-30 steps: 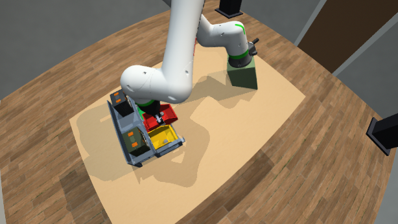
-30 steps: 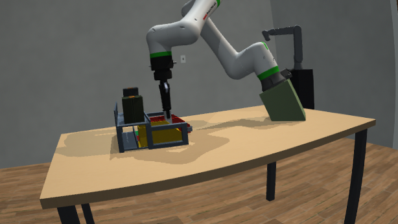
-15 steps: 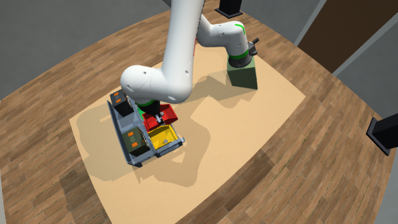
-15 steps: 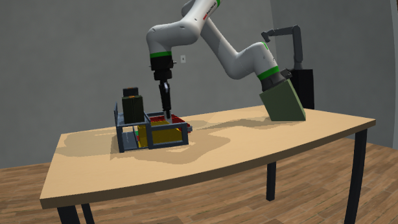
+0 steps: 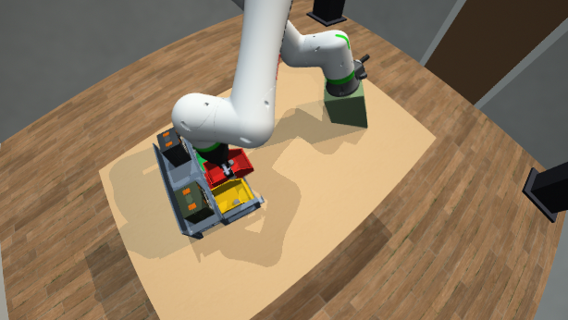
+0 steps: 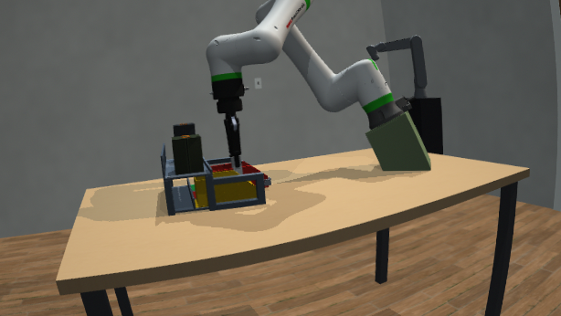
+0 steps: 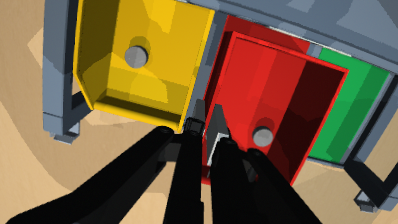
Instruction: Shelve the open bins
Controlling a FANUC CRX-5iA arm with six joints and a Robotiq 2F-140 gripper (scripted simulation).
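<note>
The red bin is 5 cm to the right of my hand, 4 cm below it and 1 cm behind it. Also, from my hand: yellow bin (6 cm to the left, 6 cm ahead, 4 cm below).
</note>
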